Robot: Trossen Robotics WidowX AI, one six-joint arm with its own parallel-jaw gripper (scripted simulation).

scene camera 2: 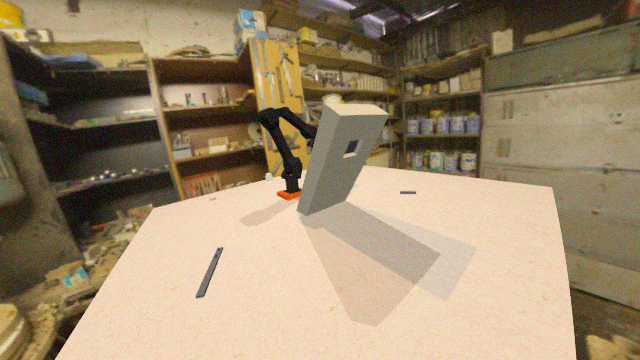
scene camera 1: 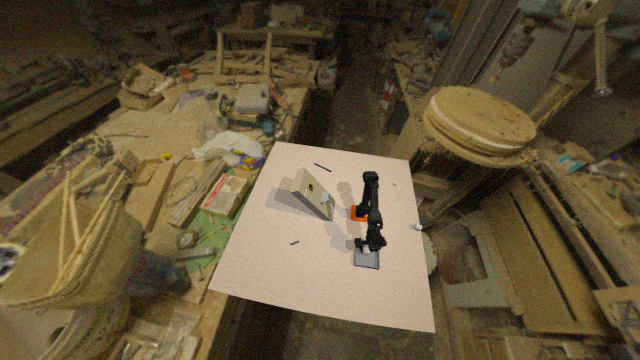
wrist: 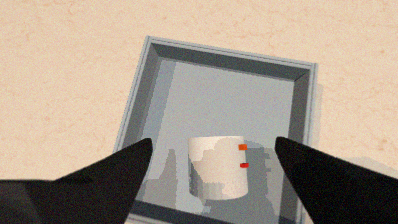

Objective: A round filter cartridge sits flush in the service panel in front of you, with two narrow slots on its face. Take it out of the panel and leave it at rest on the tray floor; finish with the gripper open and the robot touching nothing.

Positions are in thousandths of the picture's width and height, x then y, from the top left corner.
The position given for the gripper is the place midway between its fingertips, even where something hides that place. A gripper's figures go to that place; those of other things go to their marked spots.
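The gripper (wrist: 534,641) is 12 cm from the lens, and a round filter cartridge (wrist: 546,743) is likewise 12 cm from the lens. A grey tray (wrist: 454,404) is 17 cm from the lens; the marked spots on the round filter cartridge and the grey tray are 9 cm apart.
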